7 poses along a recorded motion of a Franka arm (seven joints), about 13 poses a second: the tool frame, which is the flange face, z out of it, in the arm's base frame.
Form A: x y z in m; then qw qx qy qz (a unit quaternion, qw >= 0).
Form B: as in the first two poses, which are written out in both.
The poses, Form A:
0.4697, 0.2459, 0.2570, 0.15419, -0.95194, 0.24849, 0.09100
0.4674, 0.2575, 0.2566, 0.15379, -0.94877, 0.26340, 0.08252
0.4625, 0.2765, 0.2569, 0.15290, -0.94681, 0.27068, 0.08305
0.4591, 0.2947, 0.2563, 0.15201, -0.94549, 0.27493, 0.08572
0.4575, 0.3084, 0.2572, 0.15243, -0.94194, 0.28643, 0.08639
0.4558, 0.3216, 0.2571, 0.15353, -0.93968, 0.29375, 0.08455
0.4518, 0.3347, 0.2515, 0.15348, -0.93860, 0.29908, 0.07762
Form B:
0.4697, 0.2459, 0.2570, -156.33, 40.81, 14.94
0.4674, 0.2575, 0.2566, -155.85, 43.27, 13.55
0.4625, 0.2765, 0.2569, -155.60, 44.48, 13.65
0.4591, 0.2947, 0.2563, -155.46, 45.21, 14.09
0.4575, 0.3084, 0.2572, -154.84, 47.09, 14.20
0.4558, 0.3216, 0.2571, -154.37, 48.26, 13.89
0.4518, 0.3347, 0.2515, -154.20, 49.14, 12.75

